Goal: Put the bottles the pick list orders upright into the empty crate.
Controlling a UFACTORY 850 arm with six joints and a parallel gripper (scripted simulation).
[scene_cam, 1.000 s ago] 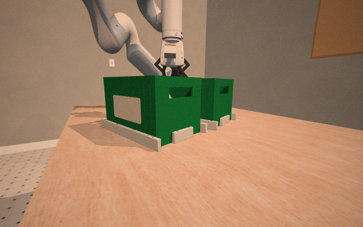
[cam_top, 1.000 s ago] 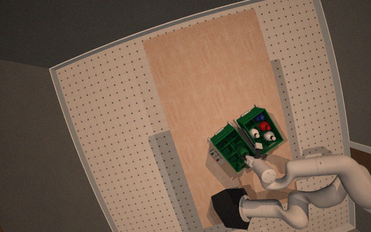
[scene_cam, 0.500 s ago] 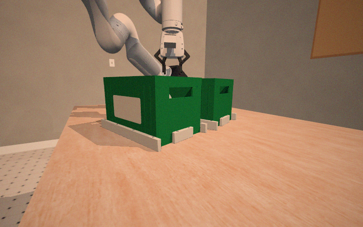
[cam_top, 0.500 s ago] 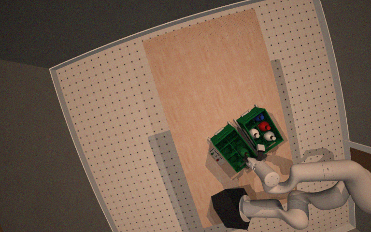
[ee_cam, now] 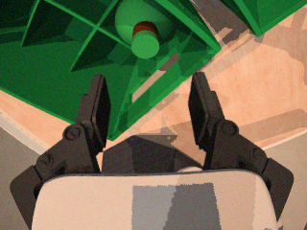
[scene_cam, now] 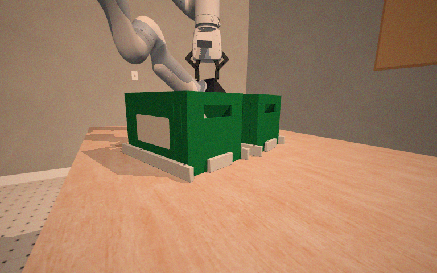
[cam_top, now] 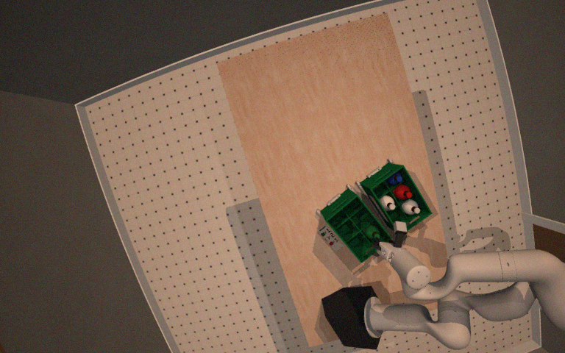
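The red bottle lies 12 cm ahead of my hand, 21 cm to the right of it and 15 cm below it. Also, from my hand: green bottle (15 cm below); then pick list (2 cm ahead, 20 cm to the left, 24 cm below); then blue bottle (21 cm ahead, 19 cm to the right, 15 cm below).
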